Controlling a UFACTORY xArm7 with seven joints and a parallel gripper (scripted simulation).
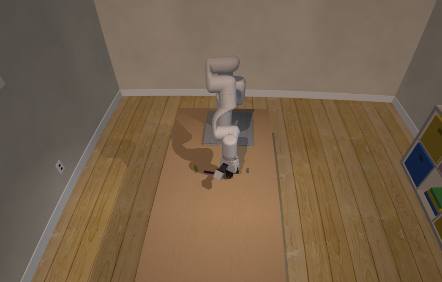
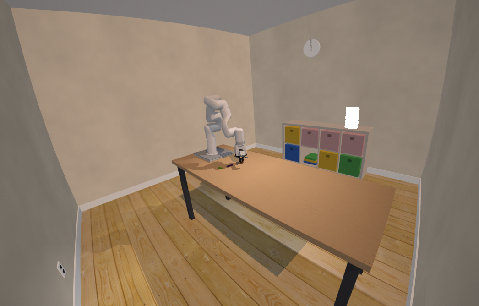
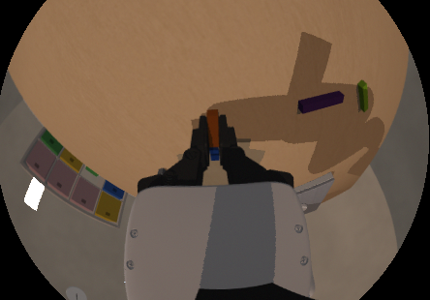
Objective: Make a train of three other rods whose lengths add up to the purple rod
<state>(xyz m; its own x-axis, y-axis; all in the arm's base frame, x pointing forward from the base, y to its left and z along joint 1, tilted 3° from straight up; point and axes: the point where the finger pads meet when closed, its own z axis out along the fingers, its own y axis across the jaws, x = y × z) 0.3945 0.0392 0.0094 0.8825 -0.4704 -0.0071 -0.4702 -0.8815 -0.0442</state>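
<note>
My hand is 2 cm above the orange rod. Round my hand: grey rod 11 cm to the left, 4 cm behind, 2 cm below; then lime rod 20 cm to the right, 5 cm behind, 2 cm below; then purple rod 12 cm to the right, 2 cm below, 2 cm behind.
</note>
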